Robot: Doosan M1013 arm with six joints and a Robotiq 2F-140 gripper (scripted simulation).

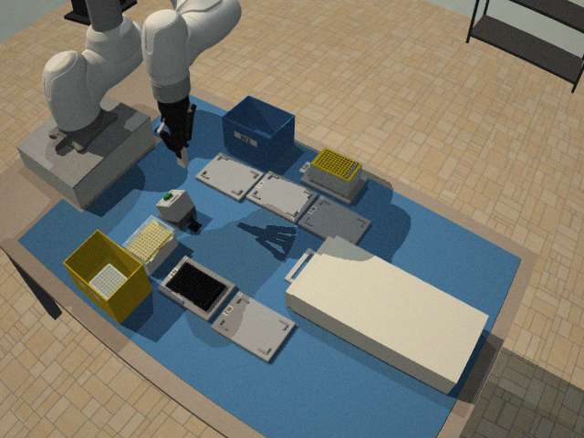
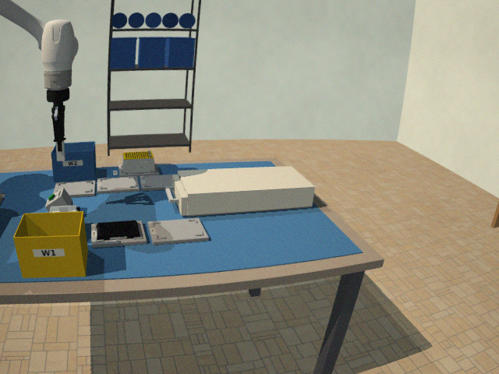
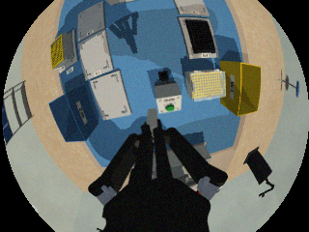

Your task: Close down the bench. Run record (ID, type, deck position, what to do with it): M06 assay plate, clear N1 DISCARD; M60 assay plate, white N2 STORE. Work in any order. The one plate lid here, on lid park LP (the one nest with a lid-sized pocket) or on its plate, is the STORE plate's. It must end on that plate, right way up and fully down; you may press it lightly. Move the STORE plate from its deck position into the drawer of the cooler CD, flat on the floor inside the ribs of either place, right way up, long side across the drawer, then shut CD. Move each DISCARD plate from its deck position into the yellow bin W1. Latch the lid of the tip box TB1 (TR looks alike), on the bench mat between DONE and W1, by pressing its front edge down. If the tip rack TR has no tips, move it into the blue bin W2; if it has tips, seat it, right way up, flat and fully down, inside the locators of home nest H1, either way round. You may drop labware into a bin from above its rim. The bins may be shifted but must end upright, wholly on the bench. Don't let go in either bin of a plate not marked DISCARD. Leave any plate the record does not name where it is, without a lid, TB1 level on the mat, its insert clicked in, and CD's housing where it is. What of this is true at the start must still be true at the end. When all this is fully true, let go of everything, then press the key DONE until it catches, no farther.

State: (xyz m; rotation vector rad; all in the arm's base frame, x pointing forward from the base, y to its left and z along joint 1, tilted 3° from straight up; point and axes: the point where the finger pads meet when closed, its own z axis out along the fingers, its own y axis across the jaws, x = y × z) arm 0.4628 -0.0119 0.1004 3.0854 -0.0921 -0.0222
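Right now my hand is 150 mm above the done key box, 40 mm to the left of it and 20 mm past it. From my hand the other things lie so: yellow bin W1 (330 mm to the right, 170 mm below, 20 mm behind); blue bin W2 (310 mm to the left, 170 mm below, 20 mm ahead); black plate (210 mm to the right, 190 mm below, 170 mm ahead).
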